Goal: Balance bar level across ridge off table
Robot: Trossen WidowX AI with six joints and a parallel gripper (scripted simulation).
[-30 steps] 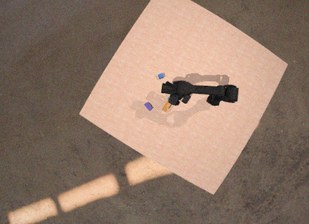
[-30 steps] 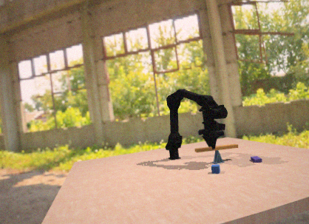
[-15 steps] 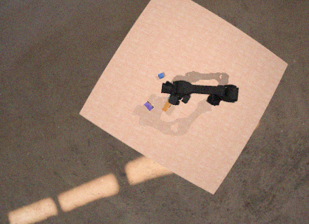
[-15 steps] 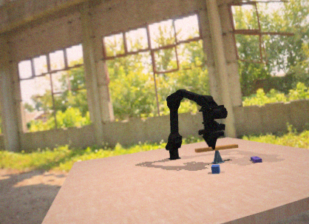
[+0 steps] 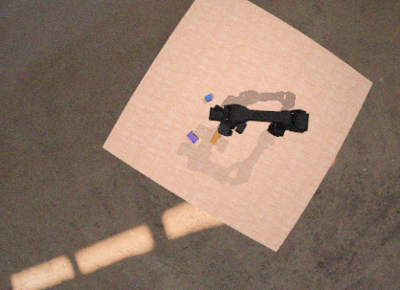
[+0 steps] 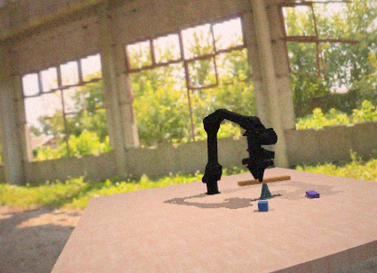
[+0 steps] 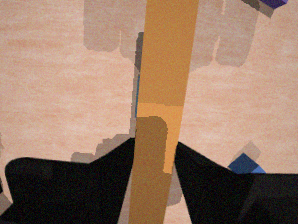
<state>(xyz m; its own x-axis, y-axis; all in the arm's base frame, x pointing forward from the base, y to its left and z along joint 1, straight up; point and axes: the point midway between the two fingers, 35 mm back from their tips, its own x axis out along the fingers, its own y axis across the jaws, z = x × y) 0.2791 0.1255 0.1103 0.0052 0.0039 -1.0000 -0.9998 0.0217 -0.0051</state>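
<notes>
The orange bar lies 30 mm to the left of my gripper tip. The rest, counted from my gripper tip: blue cube (160 mm ahead, 70 mm to the right, 60 mm below); then flat purple block (180 mm to the left, 120 mm ahead, 70 mm below).
</notes>
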